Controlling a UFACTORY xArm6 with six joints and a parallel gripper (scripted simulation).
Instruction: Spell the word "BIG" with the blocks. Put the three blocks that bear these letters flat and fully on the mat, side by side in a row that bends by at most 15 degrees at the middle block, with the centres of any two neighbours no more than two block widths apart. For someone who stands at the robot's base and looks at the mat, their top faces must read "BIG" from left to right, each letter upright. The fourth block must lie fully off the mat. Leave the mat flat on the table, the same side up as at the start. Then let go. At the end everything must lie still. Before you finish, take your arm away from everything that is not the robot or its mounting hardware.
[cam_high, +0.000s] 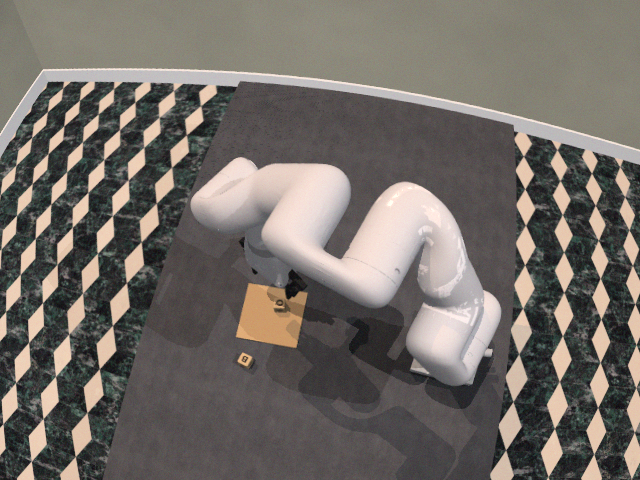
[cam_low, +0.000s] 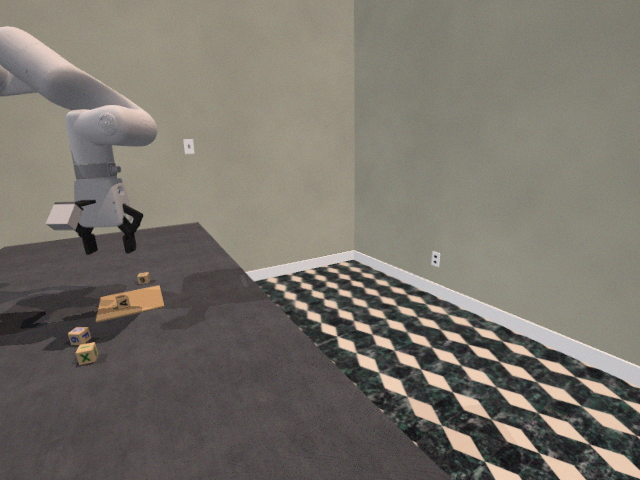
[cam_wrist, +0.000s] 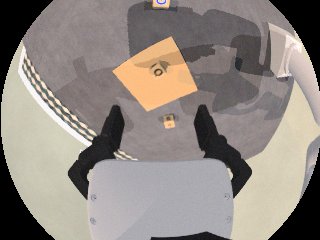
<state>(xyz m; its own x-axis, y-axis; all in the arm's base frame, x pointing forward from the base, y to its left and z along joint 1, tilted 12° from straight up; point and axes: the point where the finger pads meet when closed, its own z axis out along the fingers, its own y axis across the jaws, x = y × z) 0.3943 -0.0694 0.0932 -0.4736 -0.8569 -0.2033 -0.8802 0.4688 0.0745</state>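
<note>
Now: hand 2 cm short of the tan mat, 2 cm to the right of it and 14 cm above it. The rest, counted from my hand: B block: 5 cm ahead, 15 cm to the left, 13 cm below; then G block: 7 cm behind, 12 cm to the right, 13 cm below.
</note>
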